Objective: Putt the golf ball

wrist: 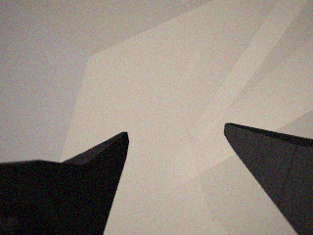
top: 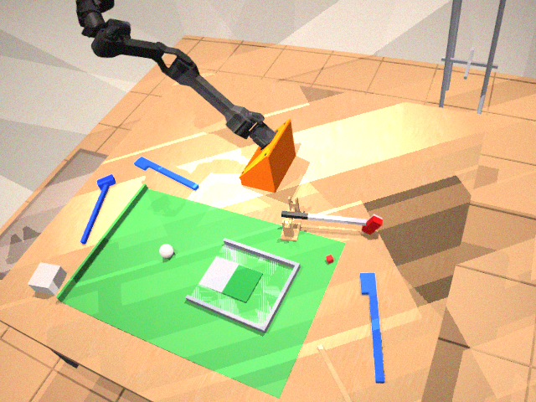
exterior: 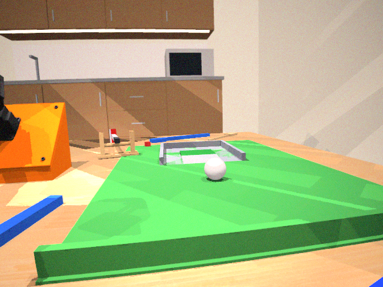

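The red putter lies 84 cm to the left of my gripper tip, 60 cm below it and 18 cm ahead of it. Also, from my gripper tip: white golf ball: 62 cm below, 44 cm ahead, 40 cm to the left; green mat: 64 cm below, 52 cm to the left, 46 cm ahead; white block: 66 cm ahead, 62 cm below, 8 cm to the left.
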